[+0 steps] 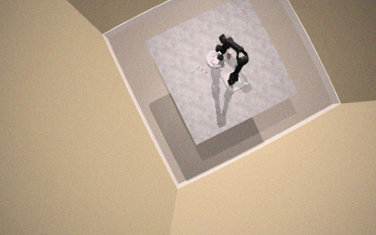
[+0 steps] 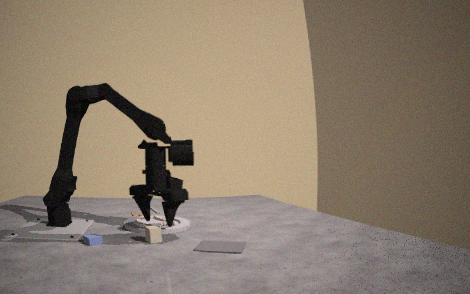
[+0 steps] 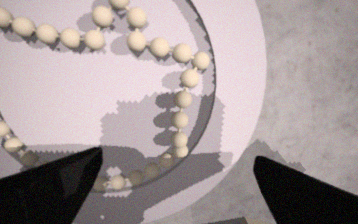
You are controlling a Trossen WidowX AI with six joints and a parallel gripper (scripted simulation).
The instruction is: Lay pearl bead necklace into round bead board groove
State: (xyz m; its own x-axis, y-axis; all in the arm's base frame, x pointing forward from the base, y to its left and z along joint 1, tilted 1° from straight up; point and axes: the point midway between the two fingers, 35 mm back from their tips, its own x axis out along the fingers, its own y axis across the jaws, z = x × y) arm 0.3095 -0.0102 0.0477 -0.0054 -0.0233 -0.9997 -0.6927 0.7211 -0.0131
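Right now my gripper tip is 60 mm to the right of the round bead board, 10 mm past it and 10 mm above it. Also, from my gripper tip: flat grey plate: 160 mm to the right, 140 mm ahead, 20 mm below; cream cube: 100 mm to the right, 10 mm behind; blue block: 160 mm behind, 140 mm to the right, 10 mm below.
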